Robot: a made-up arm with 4 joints.
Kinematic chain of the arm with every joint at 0, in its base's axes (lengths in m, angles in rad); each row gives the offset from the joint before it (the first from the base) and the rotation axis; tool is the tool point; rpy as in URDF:
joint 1: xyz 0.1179 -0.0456 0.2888 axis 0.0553 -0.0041 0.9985
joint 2: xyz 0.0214 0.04 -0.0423 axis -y
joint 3: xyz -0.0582 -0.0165 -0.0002 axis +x
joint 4: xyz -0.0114 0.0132 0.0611 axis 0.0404 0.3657 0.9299
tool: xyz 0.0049 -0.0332 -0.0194 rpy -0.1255 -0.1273 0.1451
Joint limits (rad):
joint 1: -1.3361..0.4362
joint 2: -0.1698..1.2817
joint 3: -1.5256..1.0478
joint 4: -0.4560..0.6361
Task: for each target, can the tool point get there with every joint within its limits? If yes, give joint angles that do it. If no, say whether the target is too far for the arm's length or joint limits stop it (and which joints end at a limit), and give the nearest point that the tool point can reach.
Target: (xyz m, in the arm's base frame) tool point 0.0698 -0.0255 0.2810
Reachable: yes | joints -0.6215 -0.0456 0.3887 -0.3736
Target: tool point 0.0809 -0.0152 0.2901
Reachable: yes | joints 0.0255 -0.0075 -0.5873 0.2993
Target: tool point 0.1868 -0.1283 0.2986
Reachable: no: joint limits stop it (at a limit: joint 1, joint 2) | nearest point 0.0966 -0.0727 0.2719 | short by 0.109 m
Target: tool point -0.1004 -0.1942 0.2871
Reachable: no: too far | nearest point 0.0581 -0.0690 0.2593 | short by 0.204 m
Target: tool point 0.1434 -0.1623 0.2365
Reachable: no: joint limits stop it (at a limit: joint 1, joint 3) | nearest point 0.0876 -0.0836 0.2360 | short by 0.096 m
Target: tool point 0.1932 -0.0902 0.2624
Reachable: no: joint limits stop it (at a limit: joint 1, joint 2, joint 4) | nearest point 0.1676 -0.0073 0.2706 | short by 0.087 m
